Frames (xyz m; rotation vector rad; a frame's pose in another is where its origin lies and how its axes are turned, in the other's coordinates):
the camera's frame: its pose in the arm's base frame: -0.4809 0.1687 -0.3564 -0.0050 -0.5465 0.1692
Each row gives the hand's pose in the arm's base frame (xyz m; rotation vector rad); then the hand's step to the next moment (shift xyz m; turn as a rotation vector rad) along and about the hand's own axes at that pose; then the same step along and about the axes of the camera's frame.
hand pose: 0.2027 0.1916 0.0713 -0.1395 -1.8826 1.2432
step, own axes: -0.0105 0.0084 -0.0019 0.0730 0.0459 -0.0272
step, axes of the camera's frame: -0.0022 0.0000 -0.0134 -0.0178 0.0843 0.0275
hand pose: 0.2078 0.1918 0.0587 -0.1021 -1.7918 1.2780
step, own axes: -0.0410 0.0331 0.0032 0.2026 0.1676 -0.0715
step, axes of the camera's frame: -0.0209 -0.0073 -0.0479 -0.0796 0.2540 0.0584
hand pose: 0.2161 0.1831 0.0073 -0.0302 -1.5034 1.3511
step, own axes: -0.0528 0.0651 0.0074 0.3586 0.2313 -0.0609
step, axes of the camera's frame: -0.0609 -0.0071 -0.0577 -0.1261 0.3791 0.1617
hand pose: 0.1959 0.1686 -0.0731 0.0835 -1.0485 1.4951
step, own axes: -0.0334 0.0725 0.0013 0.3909 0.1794 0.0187
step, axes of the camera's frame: -0.0765 -0.0033 -0.0228 -0.0878 0.3418 0.2466
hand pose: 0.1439 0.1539 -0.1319 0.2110 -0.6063 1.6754
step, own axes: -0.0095 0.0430 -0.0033 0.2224 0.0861 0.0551
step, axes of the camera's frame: -0.0439 -0.0029 0.0043 -0.0261 0.1707 0.1735
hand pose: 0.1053 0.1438 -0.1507 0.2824 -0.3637 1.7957
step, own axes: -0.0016 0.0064 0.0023 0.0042 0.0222 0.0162
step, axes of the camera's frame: -0.0050 -0.0029 0.0039 -0.0128 -0.0047 0.0242
